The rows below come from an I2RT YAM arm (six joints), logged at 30 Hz.
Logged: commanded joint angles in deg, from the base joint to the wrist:
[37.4 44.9 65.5 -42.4 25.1 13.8]
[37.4 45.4 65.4 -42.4 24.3 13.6]
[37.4 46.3 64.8 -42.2 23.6 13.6]
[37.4 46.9 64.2 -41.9 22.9 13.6]
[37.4 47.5 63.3 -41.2 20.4 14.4]
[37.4 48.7 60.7 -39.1 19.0 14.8]
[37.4 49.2 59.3 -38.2 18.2 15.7]
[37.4 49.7 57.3 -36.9 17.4 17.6]
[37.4 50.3 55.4 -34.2 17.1 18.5]
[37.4 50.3 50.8 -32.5 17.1 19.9]
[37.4 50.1 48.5 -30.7 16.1 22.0]
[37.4 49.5 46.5 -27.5 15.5 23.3]
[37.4 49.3 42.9 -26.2 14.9 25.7]
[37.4 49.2 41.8 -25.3 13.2 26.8]
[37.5 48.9 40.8 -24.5 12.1 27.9]
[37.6 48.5 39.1 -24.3 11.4 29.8]
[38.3 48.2 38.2 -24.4 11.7 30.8]
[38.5 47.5 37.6 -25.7 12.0 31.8]
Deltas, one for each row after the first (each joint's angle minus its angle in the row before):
[0.0 0.5 -0.1 0.0 -0.8 -0.2]
[0.0 0.9 -0.6 0.2 -0.7 0.0]
[0.0 0.6 -0.6 0.3 -0.7 0.0]
[0.0 0.6 -0.9 0.7 -2.5 0.8]
[0.0 1.2 -2.6 2.1 -1.4 0.4]
[0.0 0.5 -1.4 0.9 -0.8 0.9]
[0.0 0.5 -2.0 1.3 -0.8 1.9]
[0.0 0.6 -1.9 2.7 -0.3 0.9]
[0.0 0.0 -4.6 1.7 0.0 1.4]
[0.0 -0.2 -2.3 1.8 -1.0 2.1]
[0.0 -0.6 -2.0 3.2 -0.6 1.3]
[0.0 -0.2 -3.6 1.3 -0.6 2.4]
[0.0 -0.1 -1.1 0.9 -1.7 1.1]
[0.1 -0.3 -1.0 0.8 -1.1 1.1]
[0.1 -0.4 -1.7 0.2 -0.7 1.9]
[0.7 -0.3 -0.9 -0.1 0.3 1.0]
[0.2 -0.7 -0.6 -1.3 0.3 1.0]

